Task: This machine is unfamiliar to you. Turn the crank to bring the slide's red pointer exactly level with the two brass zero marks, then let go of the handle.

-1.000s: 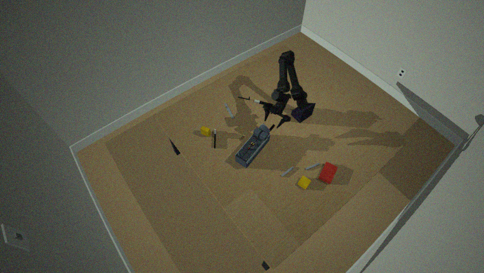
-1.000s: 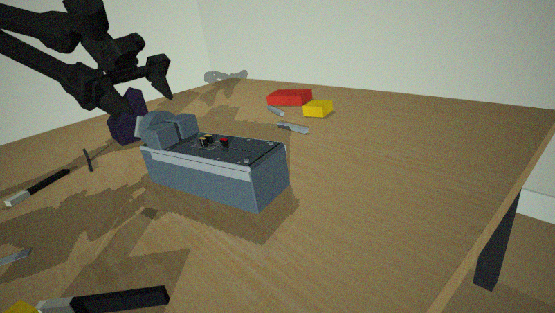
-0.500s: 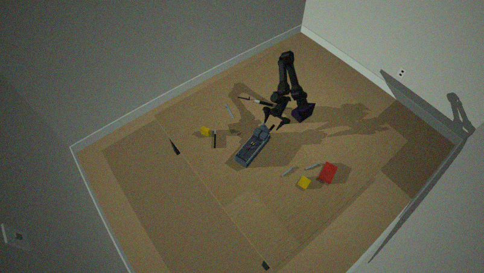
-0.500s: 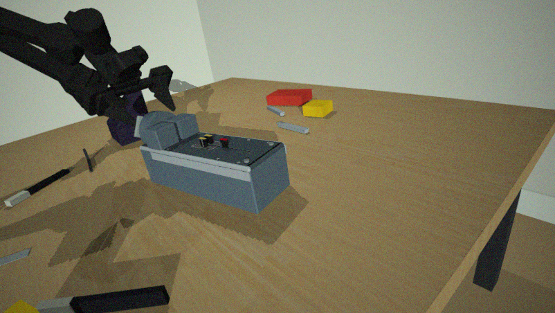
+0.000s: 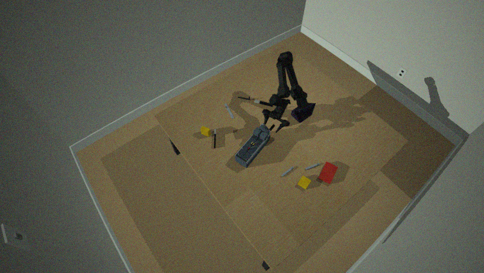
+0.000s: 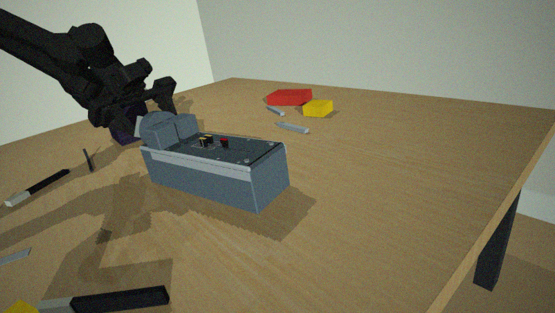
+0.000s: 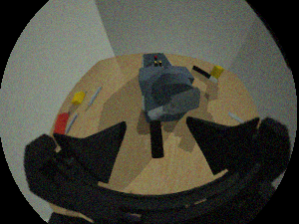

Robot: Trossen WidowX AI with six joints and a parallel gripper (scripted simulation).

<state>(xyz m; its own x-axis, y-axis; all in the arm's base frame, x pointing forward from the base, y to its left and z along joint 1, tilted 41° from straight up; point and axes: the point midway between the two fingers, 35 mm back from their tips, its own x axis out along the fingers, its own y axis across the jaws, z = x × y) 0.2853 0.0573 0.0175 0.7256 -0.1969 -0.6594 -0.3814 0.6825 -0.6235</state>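
My gripper tip is 2 cm past the dark crank handle, 1 cm to the left of it and 1 cm above it. The rest, counted from my gripper tip: red pointer: 20 cm ahead, 6 cm to the left; red block: 16 cm behind, 43 cm to the left, 7 cm below; grey bar: 13 cm ahead, 33 cm to the right, 8 cm below.
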